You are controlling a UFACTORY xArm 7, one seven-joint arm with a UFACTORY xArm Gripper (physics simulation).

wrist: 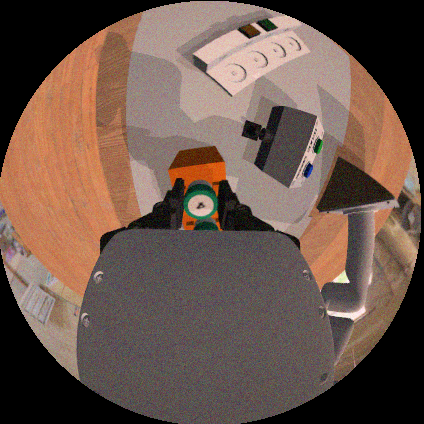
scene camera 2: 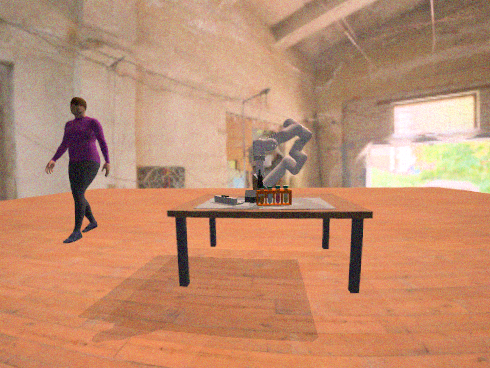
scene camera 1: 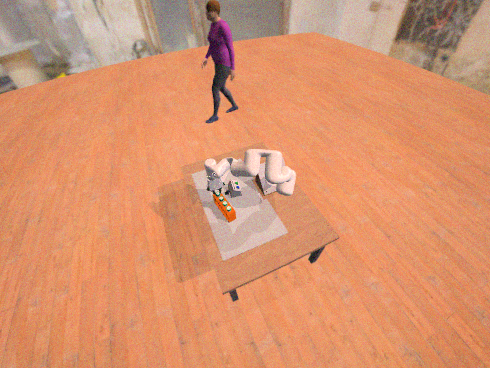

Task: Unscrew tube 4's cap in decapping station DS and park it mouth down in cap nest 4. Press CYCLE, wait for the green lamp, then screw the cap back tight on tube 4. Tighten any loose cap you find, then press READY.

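Seen in the pictures: gripper, fingertip midpoint: (wrist: 200,191) (scene camera 2: 260,187) (scene camera 1: 217,193); arm's base, origin of the base link: (wrist: 360,209) (scene camera 2: 265,185).
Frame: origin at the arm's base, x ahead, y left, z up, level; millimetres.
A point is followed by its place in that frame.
An orange tube rack (scene camera 1: 227,213) {y 192, x 427, z 7 mm} (scene camera 2: 273,202) {y 89, x 434, z -75 mm} (wrist: 196,161) {y -16, x 452, z -7 mm} stands on the grey mat (scene camera 1: 253,234) {y 355, x 303, z -90 mm}. My gripper (scene camera 1: 215,190) {y 6, x 446, z 22 mm} (scene camera 2: 259,182) {y 6, x 446, z 22 mm} (wrist: 200,191) {y 6, x 446, z 22 mm} hangs over its near end and is shut on the green cap marked 4 (wrist: 200,204) {y 14, x 445, z 33 mm}, which sits on top of its tube in the rack. Another green cap (wrist: 206,226) {y 49, x 435, z 26 mm} shows just behind it. The white cap nest tray (wrist: 221,65) {y -162, x 435, z -80 mm} (scene camera 2: 228,199) {y -207, x 442, z -58 mm} lies beyond the rack, its round nests empty, with a brown square (wrist: 249,30) {y -221, x 413, z -37 mm} and a green square (wrist: 268,25) at its far end.
A grey button box (wrist: 286,144) {y -57, x 331, z -32 mm} (scene camera 1: 235,189) {y -9, x 305, z -14 mm} with a green button (wrist: 318,146) {y -76, x 280, z -18 mm} and a blue button (wrist: 308,171) {y -31, x 281, z -19 mm} stands to the right of the rack. The arm's base (scene camera 1: 283,178) sits at the table's (scene camera 1: 276,257) {y 557, x 226, z -94 mm} back. A person in purple (scene camera 1: 219,59) (scene camera 2: 81,166) walks on the floor beyond.
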